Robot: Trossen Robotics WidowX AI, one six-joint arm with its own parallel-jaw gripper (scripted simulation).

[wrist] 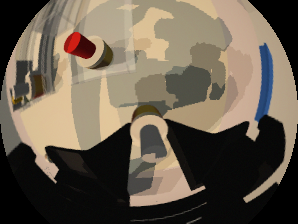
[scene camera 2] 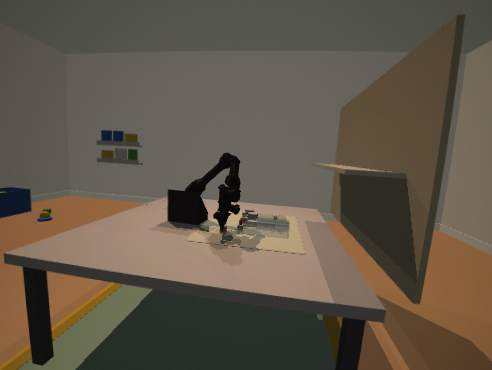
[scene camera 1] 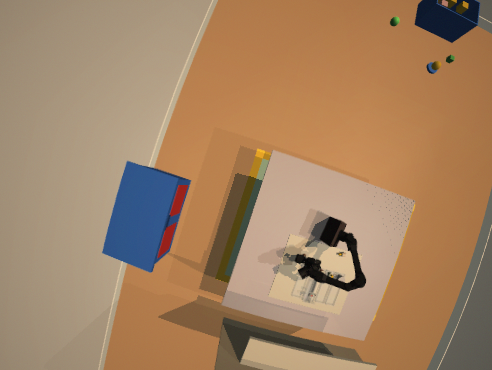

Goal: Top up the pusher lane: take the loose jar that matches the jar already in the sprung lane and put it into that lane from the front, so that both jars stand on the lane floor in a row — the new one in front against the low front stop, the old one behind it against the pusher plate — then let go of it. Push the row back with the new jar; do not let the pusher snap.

Labels:
same spot on cream mat: (wrist: 181,61) = (scene camera 2: 234,237)

